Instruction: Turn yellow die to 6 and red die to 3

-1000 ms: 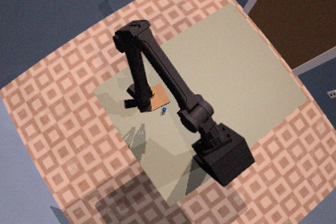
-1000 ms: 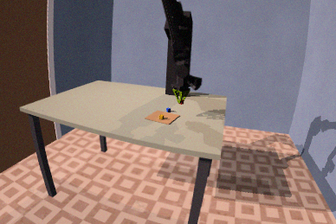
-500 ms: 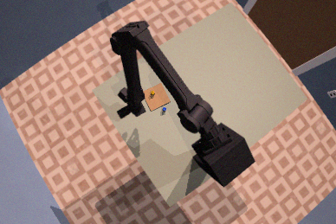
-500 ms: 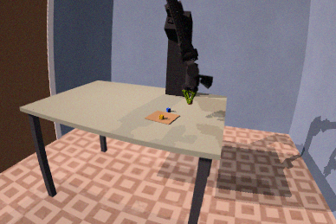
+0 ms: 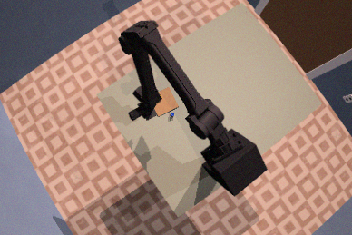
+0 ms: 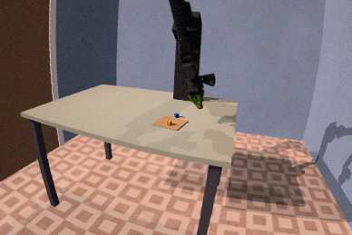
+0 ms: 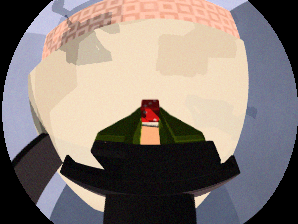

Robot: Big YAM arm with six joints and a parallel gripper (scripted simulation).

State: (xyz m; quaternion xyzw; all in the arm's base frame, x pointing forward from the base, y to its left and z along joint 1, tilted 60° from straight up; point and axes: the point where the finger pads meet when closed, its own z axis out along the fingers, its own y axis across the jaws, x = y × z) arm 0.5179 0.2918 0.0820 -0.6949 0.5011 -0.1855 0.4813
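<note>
My gripper is now 12 cm to the left of the orange mat, 10 cm above it and 7 cm short of it. Also, from my hand: yellow die (11 cm to the right, 10 cm ahead, 9 cm below); then red die (1 cm to the left); then blue die (16 cm to the right, 9 cm below, 3 cm behind).
</note>
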